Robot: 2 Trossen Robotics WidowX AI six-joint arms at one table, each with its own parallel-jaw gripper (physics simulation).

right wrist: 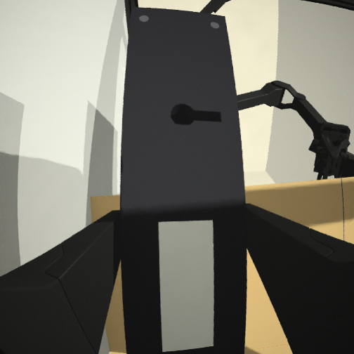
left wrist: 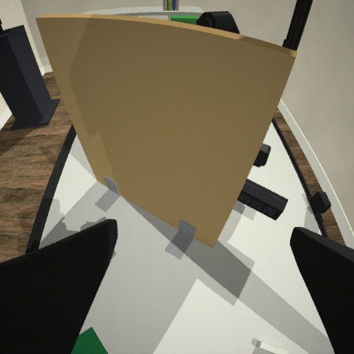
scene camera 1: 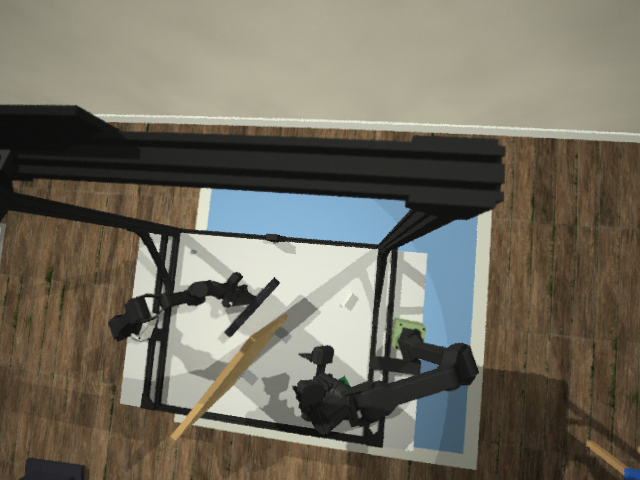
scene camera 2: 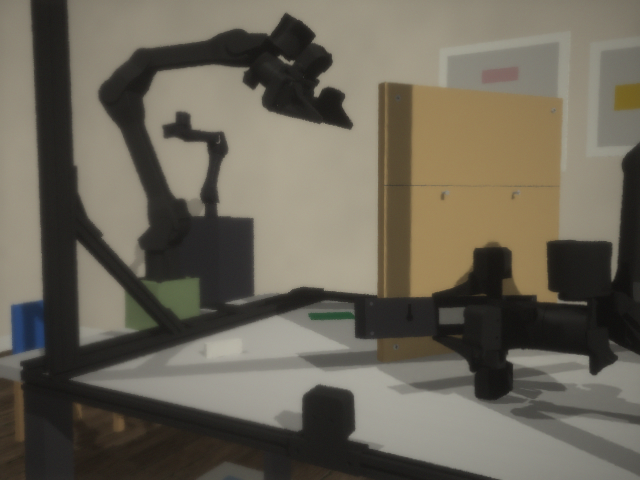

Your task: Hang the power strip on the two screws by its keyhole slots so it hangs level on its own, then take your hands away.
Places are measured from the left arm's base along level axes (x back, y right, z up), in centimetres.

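Pixels of known places: left gripper, between the fingertips: (scene camera 1: 296,370) (scene camera 2: 337,124); right gripper, between the fingertips: (scene camera 1: 256,301) (scene camera 2: 433,315); left arm's base, origin of its link: (scene camera 1: 410,338) (scene camera 2: 162,278).
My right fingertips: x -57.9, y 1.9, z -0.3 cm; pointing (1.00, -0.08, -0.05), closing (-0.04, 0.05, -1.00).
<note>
Ahead of a thing's pixels: the offset from my right fingertips to its top centre. "spot": to the spot under its first point.
The dark power strip @(dx -1.2, dy -2.7, dz +3.2 cm) (scene camera 1: 252,307) (scene camera 2: 382,317) (left wrist: 264,199) (right wrist: 180,160) is held clear of the table, roughly level, on edge. Its keyhole face is turned toward scene camera 2, its sockets toward the left wrist view. My right gripper (scene camera 1: 254,301) (scene camera 2: 436,316) (right wrist: 181,216) is shut on its middle. One keyhole slot @(spot: dx +1.6, dy +3.8, dz +0.7 cm) (scene camera 2: 409,313) (right wrist: 184,114) shows; the other is hidden. Two screws (scene camera 2: 444,194) (scene camera 2: 515,194) stick out of the wooden board @(dx +2.1, dy -20.4, dz +32.9 cm) (scene camera 1: 232,372) (scene camera 2: 480,139) (left wrist: 170,120), higher than the strip. My left gripper (scene camera 2: 338,124) (left wrist: 206,233) is open and empty, high behind the board.
The board stands upright on the table, with grey feet (left wrist: 187,228) at its back. A small white block @(dx +33.2, dy +6.6, dz -6.9 cm) (scene camera 1: 348,298) (scene camera 2: 223,347) and a green flat piece @(dx +36.2, dy -28.5, dz -8.9 cm) (scene camera 2: 330,315) (left wrist: 91,342) lie on the table. Black frame bars (scene camera 1: 330,242) edge the table.
</note>
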